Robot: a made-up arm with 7 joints.
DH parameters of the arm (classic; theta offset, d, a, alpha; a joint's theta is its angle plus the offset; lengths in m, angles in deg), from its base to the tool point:
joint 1: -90 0.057 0.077 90
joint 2: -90 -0.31 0.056 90
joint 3: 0 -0.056 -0.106 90
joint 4: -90 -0.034 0.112 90
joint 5: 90 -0.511 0.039 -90
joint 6: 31.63 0 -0.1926 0
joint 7: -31.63 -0.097 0.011 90
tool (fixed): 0 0.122 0 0
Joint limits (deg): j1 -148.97..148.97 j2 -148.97..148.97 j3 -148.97..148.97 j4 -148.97..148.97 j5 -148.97..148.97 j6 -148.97..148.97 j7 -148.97..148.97
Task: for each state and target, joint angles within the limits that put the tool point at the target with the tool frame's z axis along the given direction. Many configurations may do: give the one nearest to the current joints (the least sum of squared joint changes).
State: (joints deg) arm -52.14 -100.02 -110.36 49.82 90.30 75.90 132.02
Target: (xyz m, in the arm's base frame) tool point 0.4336 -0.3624 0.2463 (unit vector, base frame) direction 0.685 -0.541 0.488
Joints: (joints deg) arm -24.44 -82.76 -109.69 44.78 83.88 67.57 130.05
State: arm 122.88 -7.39 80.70 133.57 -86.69 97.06 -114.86
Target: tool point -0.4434 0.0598 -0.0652 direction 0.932 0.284 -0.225
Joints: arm 136.00 10.99 46.62 130.15 -45.62 111.54 -115.35
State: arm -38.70 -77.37 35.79 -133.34 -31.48 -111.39 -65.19
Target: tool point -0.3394 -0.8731 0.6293 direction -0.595 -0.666 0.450
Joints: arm -58.87 -28.37 22.21 -148.97 -23.96 -110.67 -65.56
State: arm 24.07 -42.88 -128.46 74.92 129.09 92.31 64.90
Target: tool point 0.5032 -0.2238 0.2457 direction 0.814 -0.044 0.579
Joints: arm -37.55 -39.81 -109.79 35.47 114.13 92.19 75.53
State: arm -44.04 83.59 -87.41 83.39 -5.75 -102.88 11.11
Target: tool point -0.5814 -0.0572 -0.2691 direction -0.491 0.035 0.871
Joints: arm -81.95 119.20 -89.31 123.17 -23.37 -89.04 21.91
